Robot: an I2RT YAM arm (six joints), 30 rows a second.
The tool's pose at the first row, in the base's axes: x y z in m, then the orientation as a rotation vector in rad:
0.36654, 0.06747, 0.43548, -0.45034, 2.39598, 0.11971
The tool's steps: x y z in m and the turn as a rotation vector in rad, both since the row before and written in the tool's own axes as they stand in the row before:
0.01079, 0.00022, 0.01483, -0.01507, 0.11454, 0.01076
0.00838, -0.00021, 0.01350, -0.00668, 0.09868, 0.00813
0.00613, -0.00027, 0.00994, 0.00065, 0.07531, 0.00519
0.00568, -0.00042, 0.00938, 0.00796, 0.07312, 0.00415
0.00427, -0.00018, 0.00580, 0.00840, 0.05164, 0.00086
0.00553, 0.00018, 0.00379, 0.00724, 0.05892, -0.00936
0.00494, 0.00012, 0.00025, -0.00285, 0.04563, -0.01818
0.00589, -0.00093, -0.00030, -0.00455, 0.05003, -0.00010
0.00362, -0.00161, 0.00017, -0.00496, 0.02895, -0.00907
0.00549, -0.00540, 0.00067, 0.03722, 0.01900, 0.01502
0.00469, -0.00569, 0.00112, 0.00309, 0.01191, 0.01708
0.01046, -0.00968, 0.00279, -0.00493, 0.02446, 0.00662
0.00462, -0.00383, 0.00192, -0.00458, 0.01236, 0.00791
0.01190, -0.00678, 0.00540, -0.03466, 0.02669, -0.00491
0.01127, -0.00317, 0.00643, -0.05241, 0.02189, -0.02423
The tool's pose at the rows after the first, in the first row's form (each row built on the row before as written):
0.36801, 0.06759, 0.41720, -0.46262, 2.51156, 0.11977
0.36871, 0.06737, 0.40133, -0.47164, 2.61057, 0.11098
0.36818, 0.06681, 0.38967, -0.47752, 2.68551, 0.09582
0.36704, 0.06590, 0.37879, -0.48185, 2.75737, 0.07011
0.36519, 0.06497, 0.37189, -0.48684, 2.80719, 0.04691
0.36120, 0.06365, 0.36666, -0.50764, 2.86139, 0.02075
0.35671, 0.06211, 0.36527, -0.54148, 2.90134, 0.01025
0.35160, 0.05913, 0.36449, -0.55040, 2.95057, 0.00334
0.34886, 0.05633, 0.36386, -0.56928, 2.97688, 0.00175
0.34585, 0.04931, 0.36270, -0.54561, 2.99265, -0.05800
0.34359, 0.04231, 0.36148, -0.52116, 3.00787, -0.06480
0.33727, 0.02960, 0.35842, -0.51461, 3.03418, -0.06379
0.33431, 0.02440, 0.35645, -0.50442, 3.04893, -0.05987
0.32554, 0.01398, 0.35086, -0.51751, 3.07983, -0.01409
0.31605, 0.00726, 0.34428, 0.55636, -3.07932, -0.06073

